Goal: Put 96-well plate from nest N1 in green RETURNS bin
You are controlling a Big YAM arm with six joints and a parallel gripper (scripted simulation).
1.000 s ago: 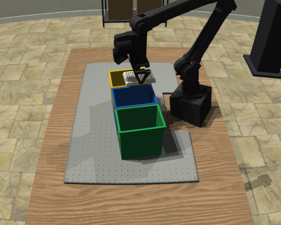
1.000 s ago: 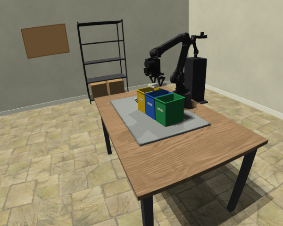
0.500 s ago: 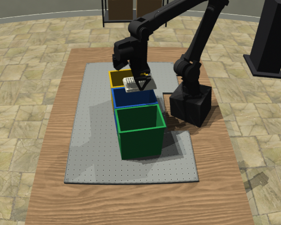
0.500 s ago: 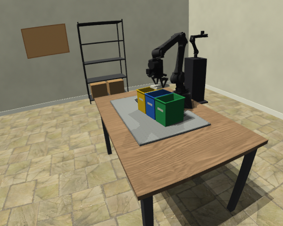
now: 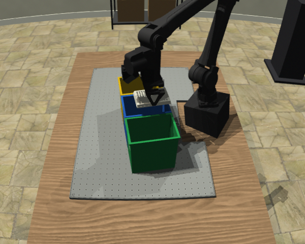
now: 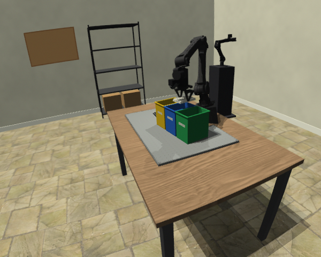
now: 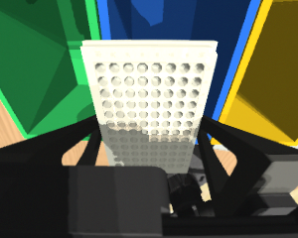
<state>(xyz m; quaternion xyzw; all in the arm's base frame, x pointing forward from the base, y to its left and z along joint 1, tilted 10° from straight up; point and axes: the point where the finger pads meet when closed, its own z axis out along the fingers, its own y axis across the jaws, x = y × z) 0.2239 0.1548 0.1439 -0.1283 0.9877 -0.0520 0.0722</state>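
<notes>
The green bin lies 14 cm below my hand, 11 cm to the left of it and 1 cm behind it. Round my hand: yellow bin: 14 cm to the right, 14 cm below, 5 cm ahead; then 96-well plate: right at my hand; then blue bin: 14 cm below, 2 cm to the right, 2 cm ahead.
</notes>
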